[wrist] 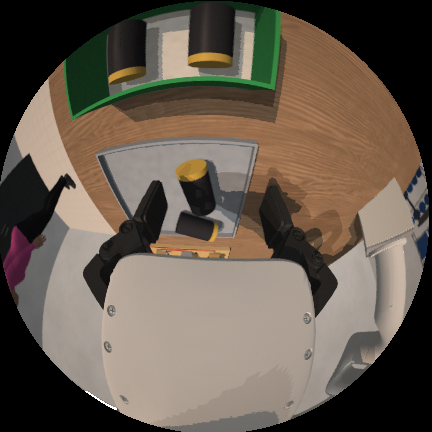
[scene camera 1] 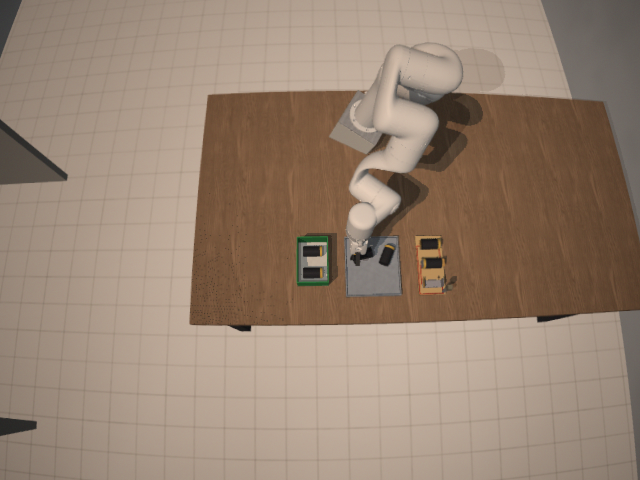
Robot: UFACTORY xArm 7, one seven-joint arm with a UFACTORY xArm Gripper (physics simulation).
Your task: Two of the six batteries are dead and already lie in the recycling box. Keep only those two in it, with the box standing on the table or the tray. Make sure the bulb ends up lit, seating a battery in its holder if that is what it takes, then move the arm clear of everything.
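Seen in the pictures: gripper, fingertip midpoint: (wrist: 213, 194); arm's base, origin of the base link: (wrist: 387, 246) (scene camera 1: 366, 116).
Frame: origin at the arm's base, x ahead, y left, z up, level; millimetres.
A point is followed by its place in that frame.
Two dark batteries, one (scene camera 1: 312, 251) {x 468, y -159, z -78 mm} (wrist: 212, 32) nearer the robot base and one (scene camera 1: 312, 272) {x 538, y -154, z -77 mm} (wrist: 127, 50) farther, lie in the green box (scene camera 1: 312, 283) {x 574, y -152, z -69 mm} (wrist: 265, 50) on the table. My gripper (scene camera 1: 362, 256) (wrist: 213, 194) {x 446, y -25, z -52 mm} is open above the grey tray (scene camera 1: 373, 281) {x 549, y 45, z -111 mm} (wrist: 145, 165) {x 533, y -14, z -111 mm}. One battery (wrist: 196, 187) {x 463, y -10, z -77 mm}, yellow end outward, shows between the fingers, ungripped; the gripper largely hides it in the scene view. Another battery (scene camera 1: 386, 254) {x 465, y 81, z -77 mm} (wrist: 196, 226) {x 462, y 70, z -85 mm} lies on the tray. The holder board (scene camera 1: 429, 253) {x 446, y 231, z -104 mm} (wrist: 226, 250) {x 394, y 184, z -104 mm} carries two batteries (scene camera 1: 430, 243) {x 422, y 226, z -69 mm} (scene camera 1: 433, 262) {x 485, y 235, z -68 mm}; its third bay is empty. Whether the bulb is lit cannot be told.
The wooden table (scene camera 1: 268, 180) {x 210, y -331, z -114 mm} carries box, tray and board in a row, with gaps between them. The arm (scene camera 1: 405, 124) {x 330, y 38, z 484 mm} reaches over from its base block (scene camera 1: 351, 136) {x 60, y -49, z -39 mm} at the far edge. The table's near edge lies a short way beyond the tray.
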